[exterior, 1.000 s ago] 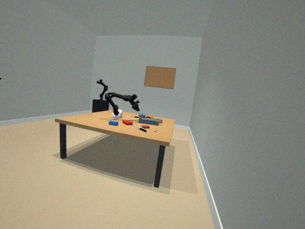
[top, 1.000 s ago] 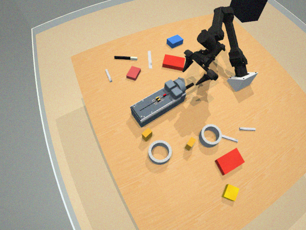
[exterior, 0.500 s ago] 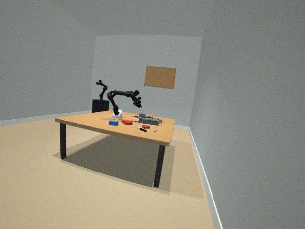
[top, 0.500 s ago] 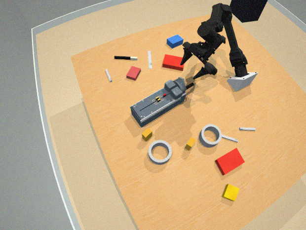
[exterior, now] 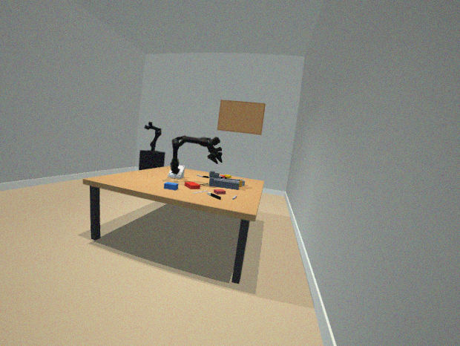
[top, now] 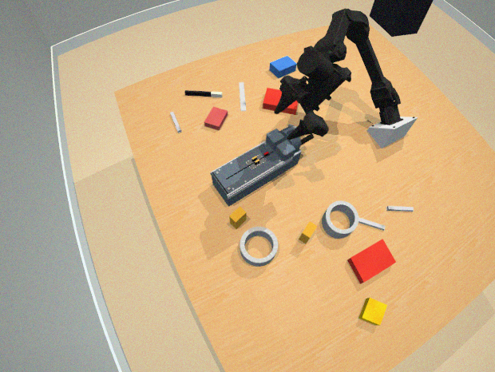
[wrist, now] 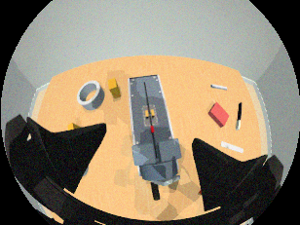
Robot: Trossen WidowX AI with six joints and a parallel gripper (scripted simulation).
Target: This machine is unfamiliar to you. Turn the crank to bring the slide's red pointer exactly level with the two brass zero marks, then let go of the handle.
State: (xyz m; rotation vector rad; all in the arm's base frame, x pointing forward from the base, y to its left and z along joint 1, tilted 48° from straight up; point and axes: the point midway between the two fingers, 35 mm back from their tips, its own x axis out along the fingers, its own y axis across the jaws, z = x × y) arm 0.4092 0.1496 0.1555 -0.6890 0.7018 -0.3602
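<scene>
My gripper tip is now 110 mm past the dark crank handle, 20 mm to the left of it and 140 mm above it. Round my gripper tip: red block (110 mm ahead, 240 mm to the right, 190 mm below); then red pointer (30 mm ahead, 120 mm below); then black marker (100 mm ahead, 370 mm to the right, 190 mm below).
</scene>
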